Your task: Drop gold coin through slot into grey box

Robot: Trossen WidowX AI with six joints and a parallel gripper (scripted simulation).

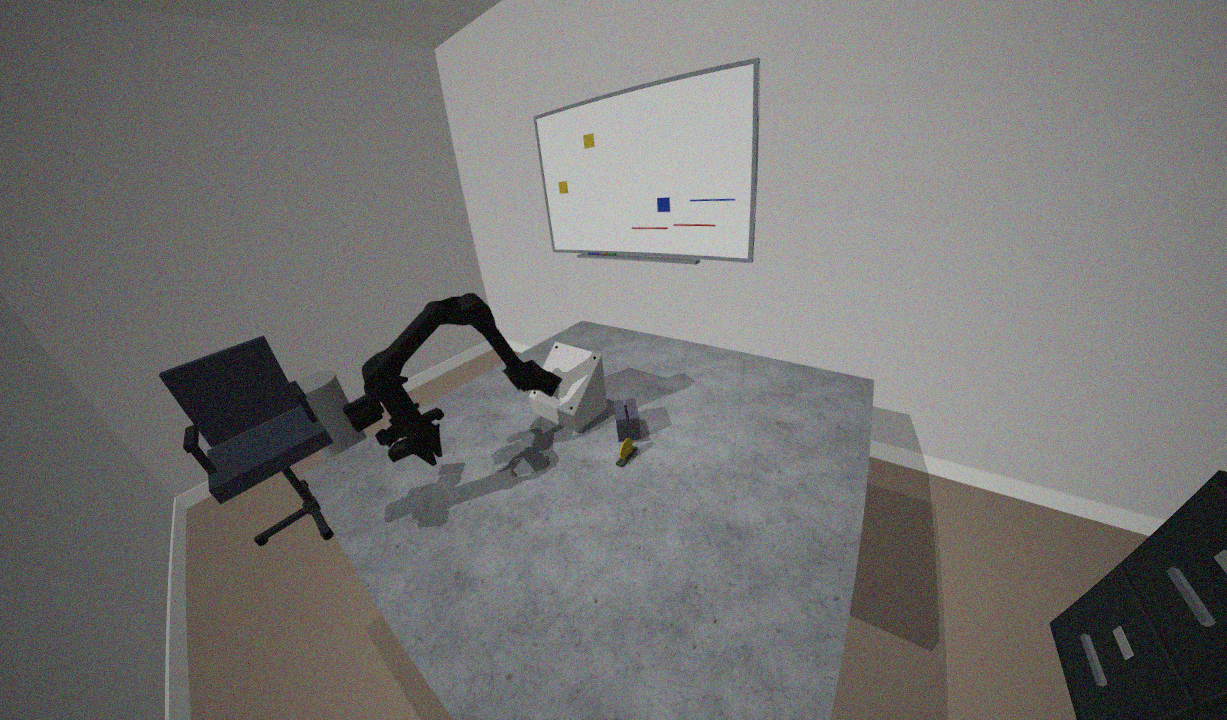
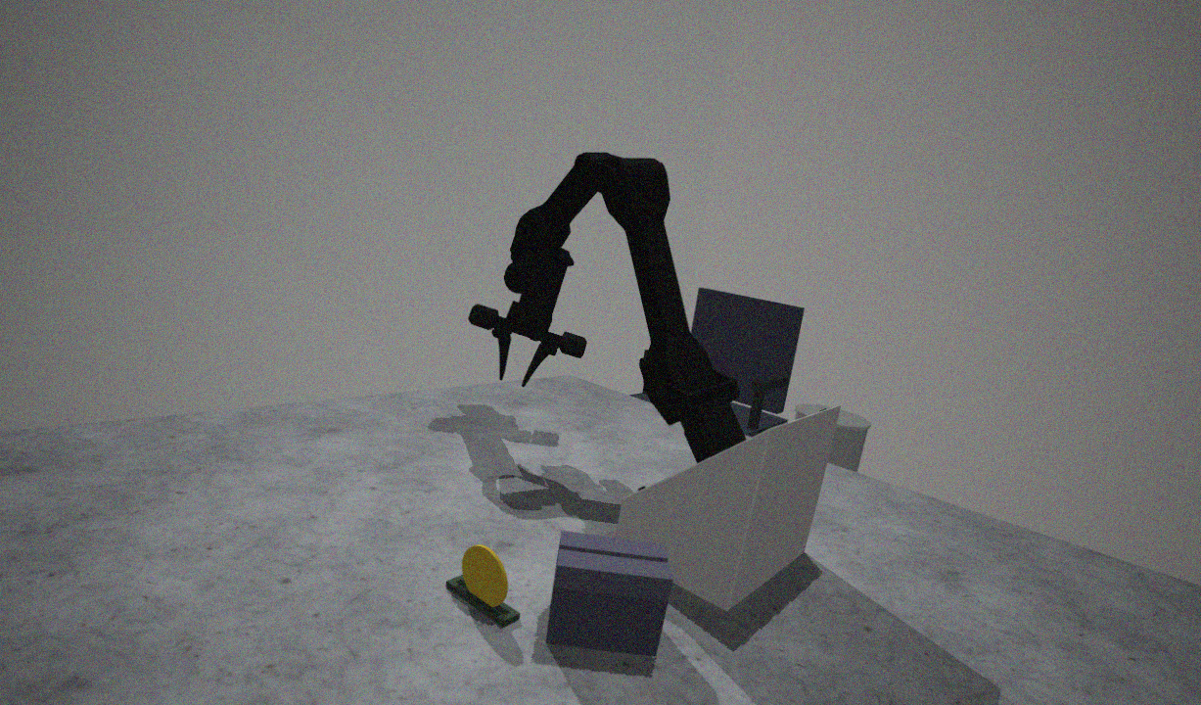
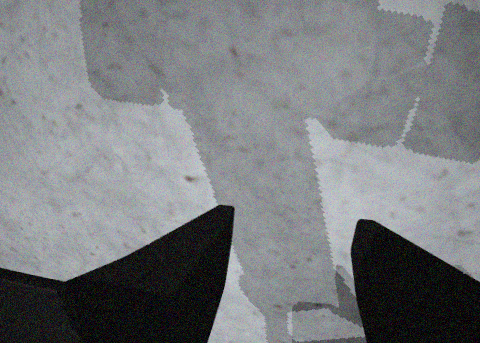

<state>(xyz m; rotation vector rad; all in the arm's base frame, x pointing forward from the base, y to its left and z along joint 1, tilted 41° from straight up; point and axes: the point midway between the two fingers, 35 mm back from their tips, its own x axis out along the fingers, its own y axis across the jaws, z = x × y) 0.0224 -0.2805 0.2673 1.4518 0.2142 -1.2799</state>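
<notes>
Right now the gold coin is 280 mm ahead of my gripper tip, 370 mm to the left of it and 60 mm below it.
</notes>
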